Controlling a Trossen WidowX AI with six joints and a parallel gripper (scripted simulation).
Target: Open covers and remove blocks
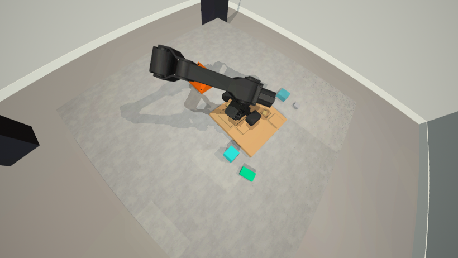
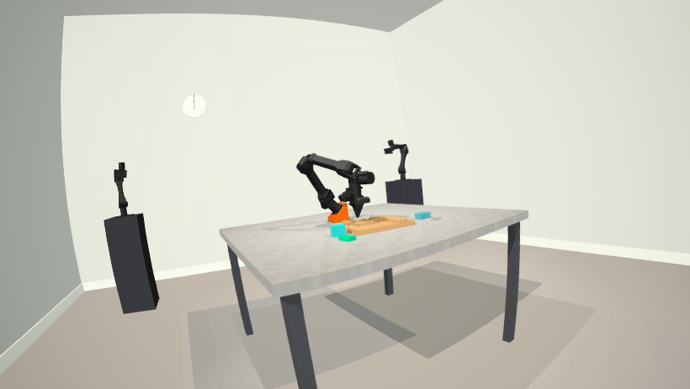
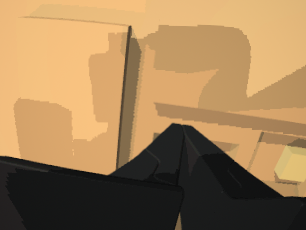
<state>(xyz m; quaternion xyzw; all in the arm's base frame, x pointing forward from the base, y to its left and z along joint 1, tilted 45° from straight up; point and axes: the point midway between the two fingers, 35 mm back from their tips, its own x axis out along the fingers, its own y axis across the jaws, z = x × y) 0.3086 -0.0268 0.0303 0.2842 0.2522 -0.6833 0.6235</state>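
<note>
Now: gripper tip 10 cm short of the cyan block, 16 cm to the left of it and 3 cm above it. From my gripper tip the other things lie so: green block (21 cm ahead, 17 cm to the right, 4 cm below); then small grey block (20 cm ahead, 33 cm to the left, 4 cm below).
</note>
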